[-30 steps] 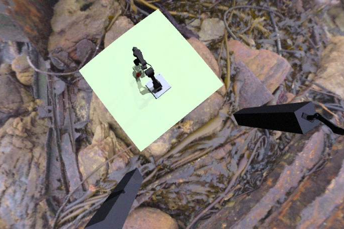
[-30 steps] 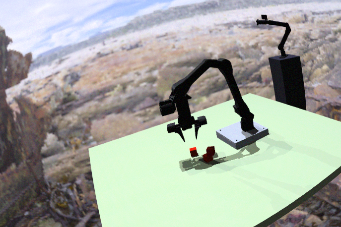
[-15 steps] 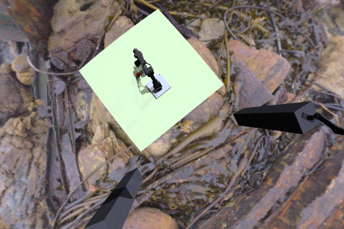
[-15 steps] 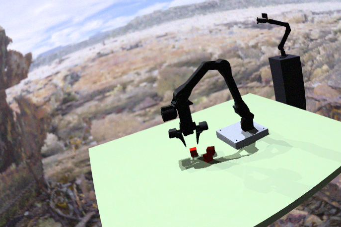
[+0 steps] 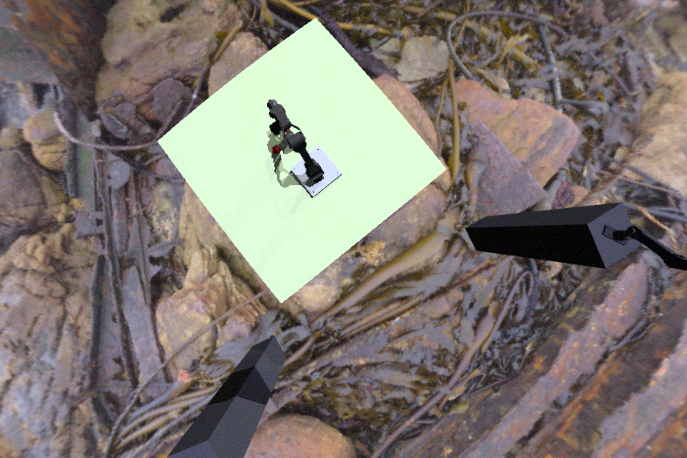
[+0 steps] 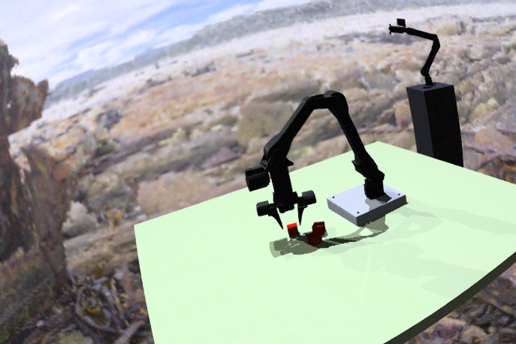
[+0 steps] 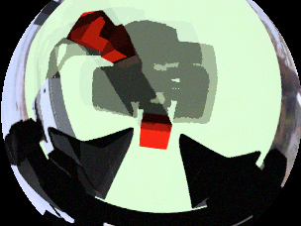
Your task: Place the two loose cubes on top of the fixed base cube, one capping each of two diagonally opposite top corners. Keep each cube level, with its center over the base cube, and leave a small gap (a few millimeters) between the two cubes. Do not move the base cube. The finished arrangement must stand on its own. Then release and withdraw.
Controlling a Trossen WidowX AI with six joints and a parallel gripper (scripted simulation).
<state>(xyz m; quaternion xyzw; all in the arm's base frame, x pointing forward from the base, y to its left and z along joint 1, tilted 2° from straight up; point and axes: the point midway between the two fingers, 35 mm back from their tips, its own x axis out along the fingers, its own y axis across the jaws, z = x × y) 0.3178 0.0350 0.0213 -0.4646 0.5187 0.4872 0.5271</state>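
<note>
Now: the red cube 120 mm to the left of my gripper tip, 70 mm behind it and 20 mm above it.
</note>
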